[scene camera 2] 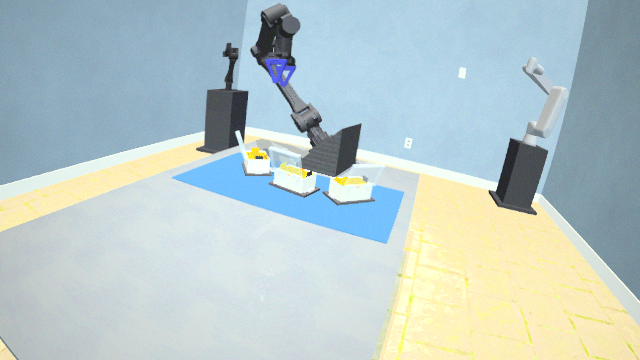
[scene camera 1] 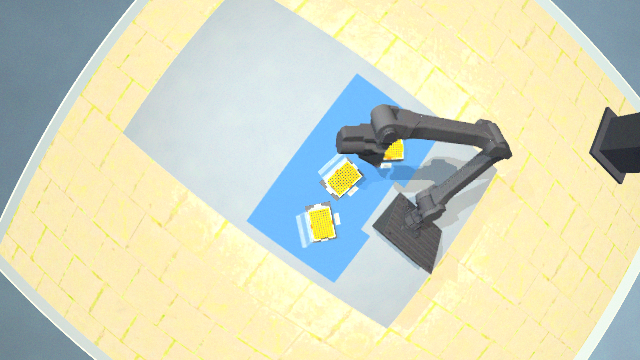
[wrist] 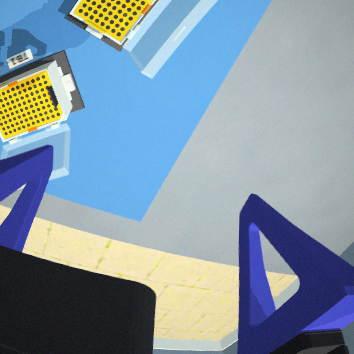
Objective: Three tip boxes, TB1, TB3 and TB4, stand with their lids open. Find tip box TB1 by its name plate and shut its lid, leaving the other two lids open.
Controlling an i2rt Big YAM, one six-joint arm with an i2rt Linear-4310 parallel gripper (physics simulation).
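Seen in the pictures: gripper, fingertip midpoint: (scene camera 2: 279, 85) (wrist: 150, 180); arm's base, origin of the base link: (scene camera 2: 323, 145) (scene camera 1: 409, 222).
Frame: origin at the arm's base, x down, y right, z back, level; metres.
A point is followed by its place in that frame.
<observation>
Tip box TB1 (scene camera 1: 396, 150) @(y 0.217, x 0.037, z -0.193 m) (scene camera 2: 257, 166) (wrist: 30, 105) @(y 0.201, x 0.037, z -0.238 m), yellow-racked, has its name plate (wrist: 20, 59) @(y 0.152, x 0.092, z -0.189 m) readable in the wrist view. Its clear lid (scene camera 2: 241, 145) @(y 0.228, x -0.020, z -0.316 m) (wrist: 61, 156) @(y 0.239, x -0.016, z -0.309 m) stands open; the arm hides it in scene camera 1. The middle box (scene camera 1: 342, 177) @(y 0.007, x 0.037, z -0.320 m) (scene camera 2: 294, 181) (wrist: 112, 20) @(y 0.046, x 0.037, z -0.317 m) and the third box (scene camera 1: 321, 223) (scene camera 2: 350, 192) @(y -0.199, x 0.055, z -0.340 m) also have open lids; their plates are unreadable. My gripper (scene camera 2: 280, 83) @(y 0.078, x -0.260, z -0.366 m) (wrist: 150, 180) @(y 0.078, x -0.260, z -0.366 m) is open and empty, high above the mat. In the wrist view its left finger overlaps TB1's lid, but scene camera 2 shows it well above the box.
The boxes stand on a blue mat (scene camera 1: 285, 215) @(y -0.244, x 0.094, z -0.426 m) (scene camera 2: 320, 215) @(y -0.143, x 0.094, z -0.480 m) (wrist: 150, 125) @(y 0.201, x 0.094, z -0.438 m) on the grey table (scene camera 1: 215, 100) @(y -0.001, x 0.097, z -0.943 m) (scene camera 2: 175, 280) @(y 0.026, x 0.097, z -0.936 m) (wrist: 280, 125) @(y 0.112, x 0.097, z -0.675 m). The arm's dark base (scene camera 1: 410, 240) @(y -0.059, x -0.057, z 0.023 m) (scene camera 2: 345, 150) @(y -0.103, x -0.003, z -0.021 m) is behind the boxes. Pedestals with other arms stand beyond the table.
</observation>
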